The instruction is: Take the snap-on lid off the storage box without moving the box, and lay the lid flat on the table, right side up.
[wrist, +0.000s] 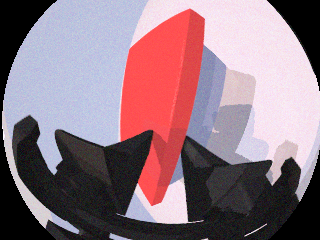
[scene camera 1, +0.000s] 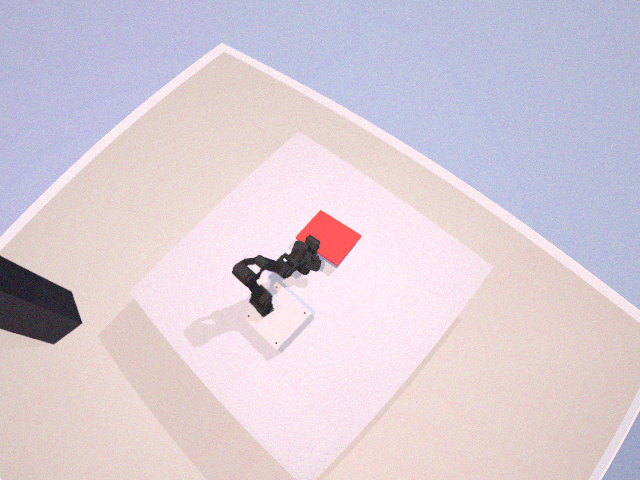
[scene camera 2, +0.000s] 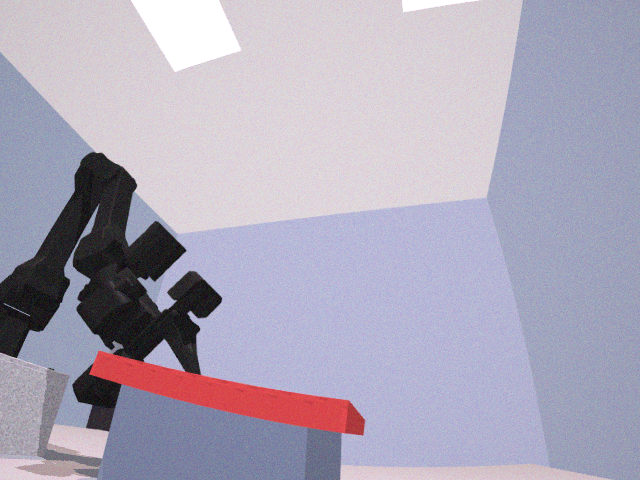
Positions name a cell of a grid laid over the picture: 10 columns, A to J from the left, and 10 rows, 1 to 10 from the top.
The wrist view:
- gripper: F6
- red lid: E4
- storage box: G4
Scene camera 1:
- red lid: F5
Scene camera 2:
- gripper: C9
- red lid: F9
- storage box: C9
